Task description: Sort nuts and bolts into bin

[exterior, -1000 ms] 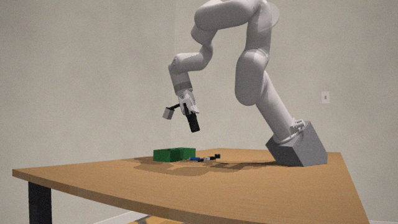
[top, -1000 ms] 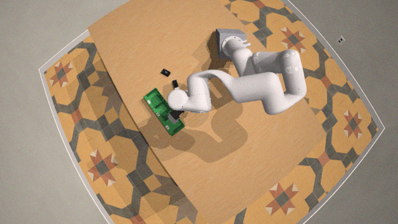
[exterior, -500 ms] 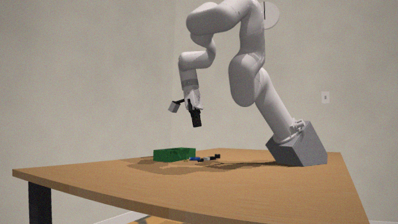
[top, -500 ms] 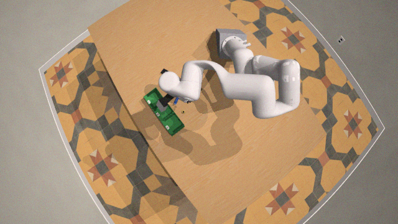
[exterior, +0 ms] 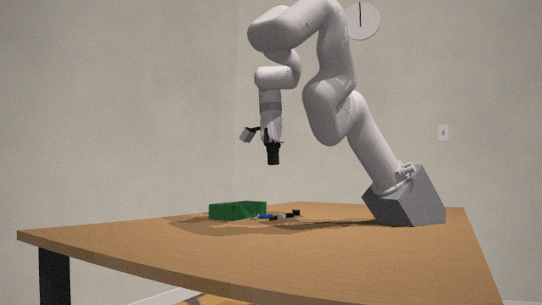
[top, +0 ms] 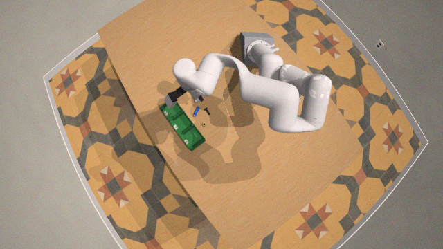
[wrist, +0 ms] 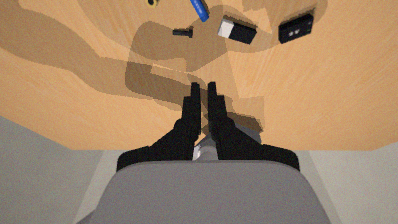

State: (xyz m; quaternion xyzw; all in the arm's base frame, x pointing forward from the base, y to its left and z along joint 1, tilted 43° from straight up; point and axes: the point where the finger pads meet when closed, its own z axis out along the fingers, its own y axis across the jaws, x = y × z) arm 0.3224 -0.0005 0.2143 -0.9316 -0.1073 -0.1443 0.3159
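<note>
The green bin lies 100 mm ahead of my hand, 50 mm to the left of it and 180 mm below it. From my hand the other things lie so: blue cylindrical battery (20 mm ahead, 10 mm to the left, 190 mm below); white piece (60 mm to the right, 190 mm below); black bolt (30 mm behind, 20 mm to the left, 190 mm below).
</note>
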